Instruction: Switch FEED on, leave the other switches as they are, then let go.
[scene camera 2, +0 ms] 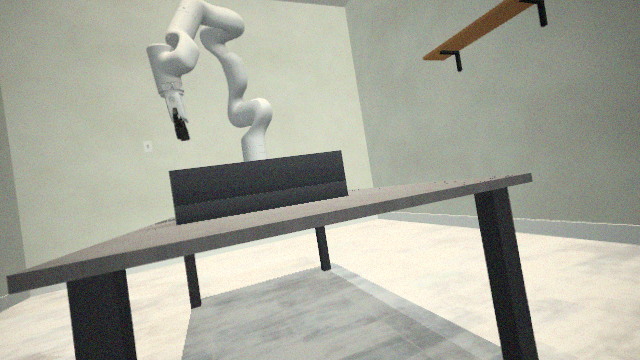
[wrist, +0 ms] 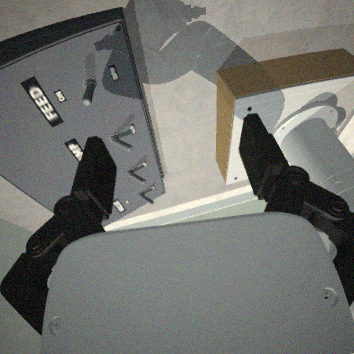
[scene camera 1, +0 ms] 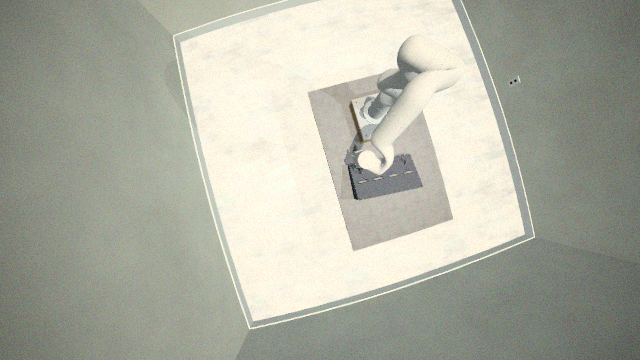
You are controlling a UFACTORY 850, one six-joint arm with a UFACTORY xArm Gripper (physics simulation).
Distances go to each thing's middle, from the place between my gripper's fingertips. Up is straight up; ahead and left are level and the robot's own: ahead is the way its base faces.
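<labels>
Picture the dark switch panel (scene camera 2: 202, 193): my gripper is 20 cm to the right of it, 21 cm short of it and 22 cm above it.
</labels>
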